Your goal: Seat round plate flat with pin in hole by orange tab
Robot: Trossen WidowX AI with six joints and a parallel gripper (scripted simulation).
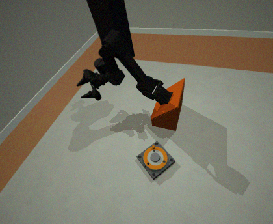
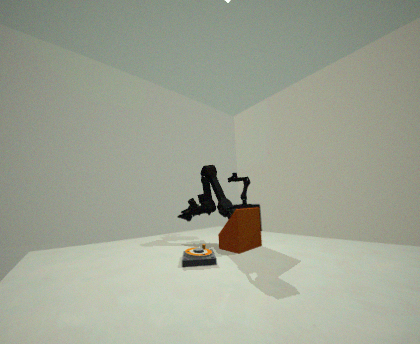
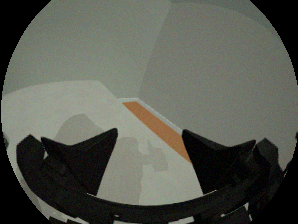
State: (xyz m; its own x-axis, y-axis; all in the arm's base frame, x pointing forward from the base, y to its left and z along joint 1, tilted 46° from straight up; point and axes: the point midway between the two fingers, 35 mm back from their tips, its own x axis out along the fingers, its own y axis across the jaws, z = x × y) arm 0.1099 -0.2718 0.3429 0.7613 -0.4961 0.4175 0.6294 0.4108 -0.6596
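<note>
The round plate lies 100 mm ahead of my gripper tip, 500 mm to the left of it and 110 mm below it.
</note>
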